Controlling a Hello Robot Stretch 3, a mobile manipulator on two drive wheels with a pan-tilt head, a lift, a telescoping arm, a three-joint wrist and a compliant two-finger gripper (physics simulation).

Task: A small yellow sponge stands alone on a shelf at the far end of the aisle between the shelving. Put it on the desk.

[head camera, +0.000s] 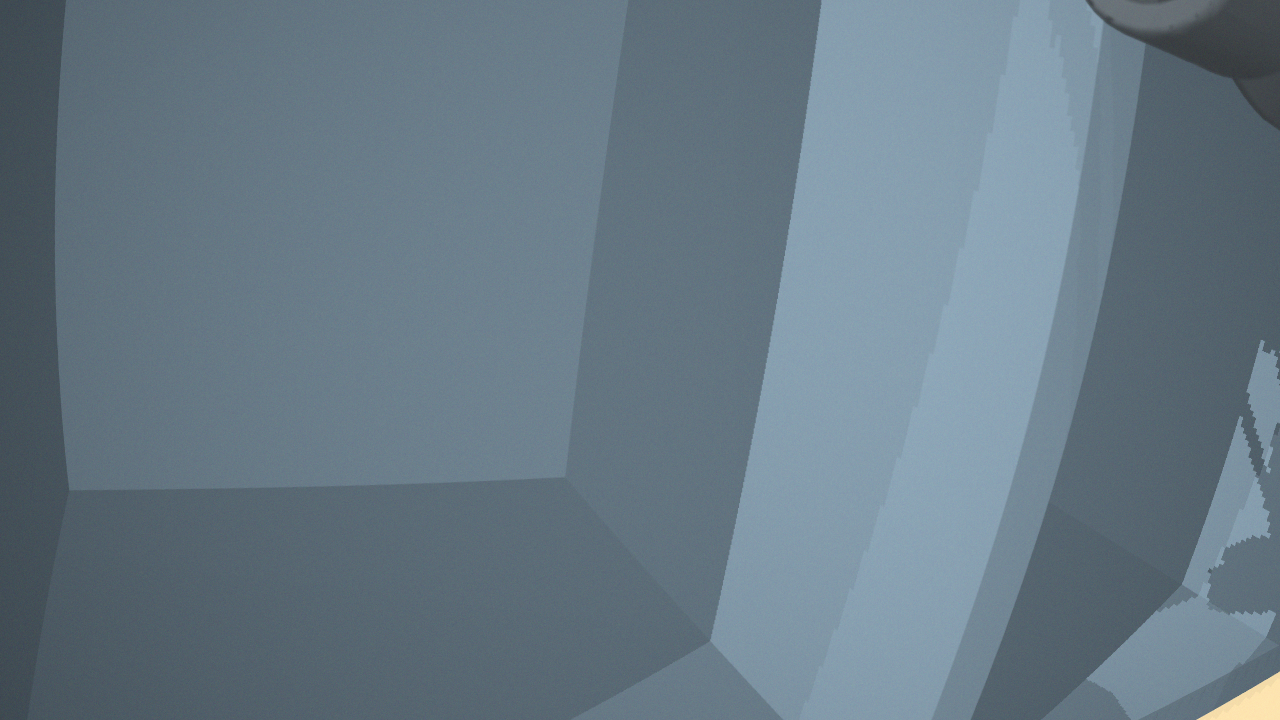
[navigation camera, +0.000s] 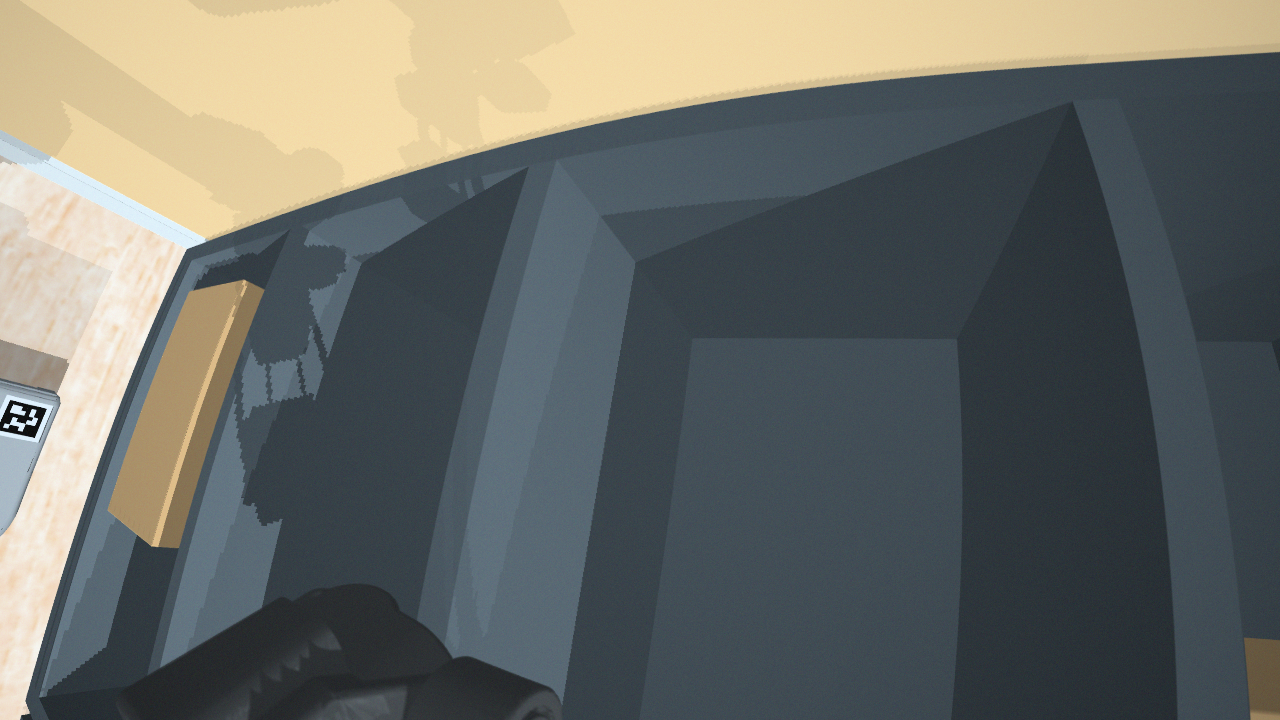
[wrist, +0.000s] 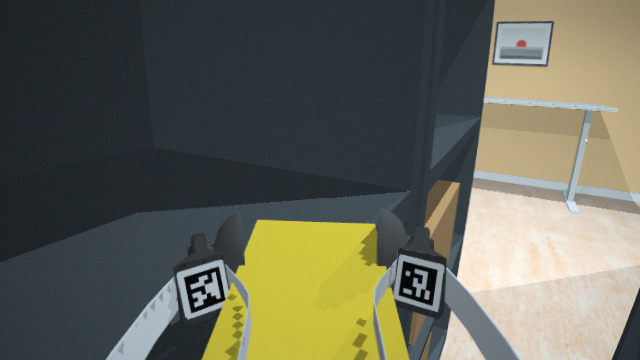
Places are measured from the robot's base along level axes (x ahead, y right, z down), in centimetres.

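Pixels of known places: gripper, between the fingertips: [wrist: 312,238].
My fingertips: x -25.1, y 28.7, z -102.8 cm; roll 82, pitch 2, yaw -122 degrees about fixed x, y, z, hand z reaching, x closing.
Behind a point stands the place of what it marks.
My gripper [wrist: 312,238] {z -102.8, x -25.1, y 28.7 cm} is shut on the yellow sponge [wrist: 310,295] {z -103.3, x -20.2, y 25.8 cm}; the fingertips press on its two sides, and its near end runs out of the bottom of the wrist view. The sponge is held in front of dark blue-grey shelving [wrist: 425,90] {z -109.9, x -49.6, y 29.2 cm}. Whether its underside touches a shelf board is hidden. A desk [wrist: 550,105] {z -93.9, x -356.9, y -9.2 cm} with a light top and a grey leg stands far off at the right of the wrist view, partly hidden by the shelving. The sponge does not show in the head or navigation views.
Shelving [head camera: 859,268] {z -99.1, x 10.9, y 41.8 cm} [navigation camera: 1154,313] {z -142.8, x 20.0, y 28.5 cm} fills much of the head and navigation views. A tan box [navigation camera: 170,411] [wrist: 450,215] sits in it. A framed picture [wrist: 522,44] {z -151.2, x -432.6, y 19.8 cm} hangs above the desk. Dark wrist parts [navigation camera: 358,644] {z -108.7, x -0.5, y 12.9 cm} show low in the navigation view. A grey body [navigation camera: 17,465] {z -16.0, x -7.1, y 14.7 cm} bears a marker.
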